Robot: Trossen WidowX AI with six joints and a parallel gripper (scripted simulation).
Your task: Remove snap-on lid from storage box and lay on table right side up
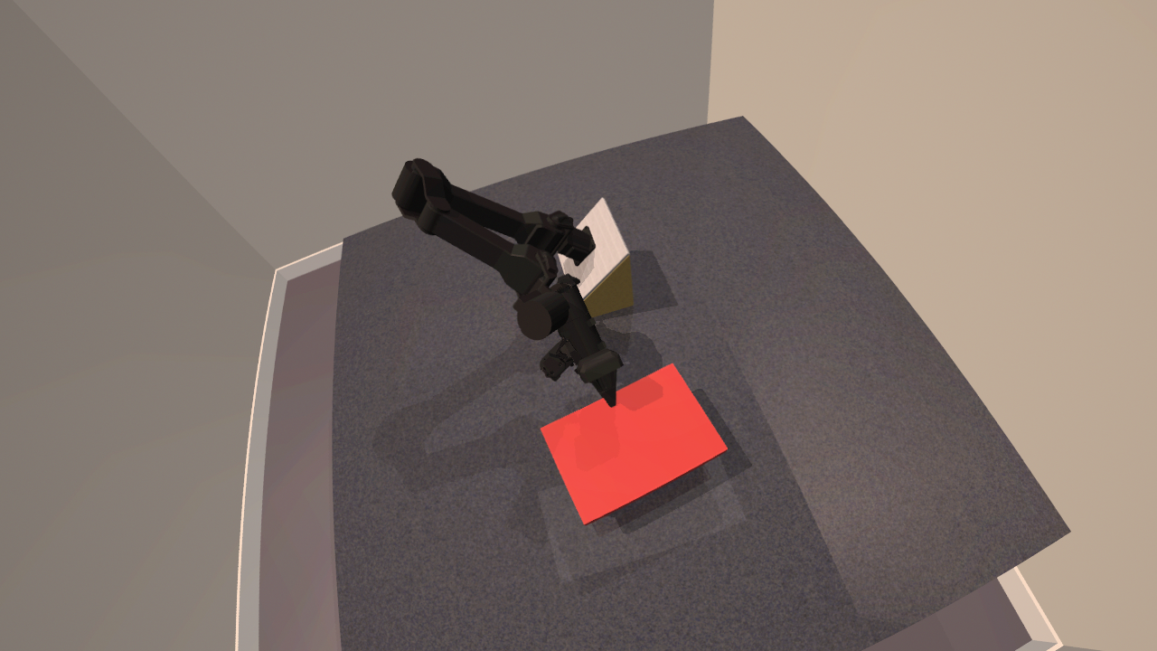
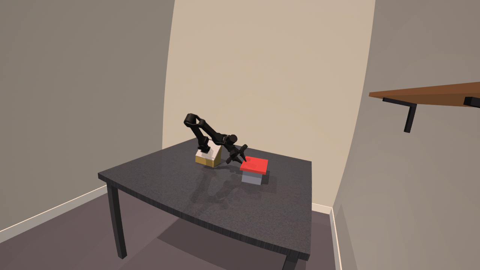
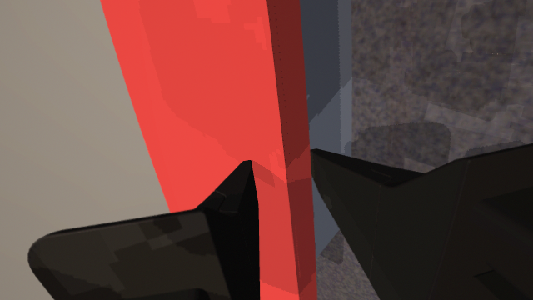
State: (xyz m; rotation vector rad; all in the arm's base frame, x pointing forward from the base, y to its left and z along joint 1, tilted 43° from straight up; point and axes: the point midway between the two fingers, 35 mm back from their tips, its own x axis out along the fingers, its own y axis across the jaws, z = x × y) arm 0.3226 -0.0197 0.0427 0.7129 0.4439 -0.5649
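The red lid lies 70 mm ahead of my gripper tip and 10 mm to the left of it. Also, from my gripper tip: storage box (70 mm ahead, 10 mm to the left, 50 mm below).
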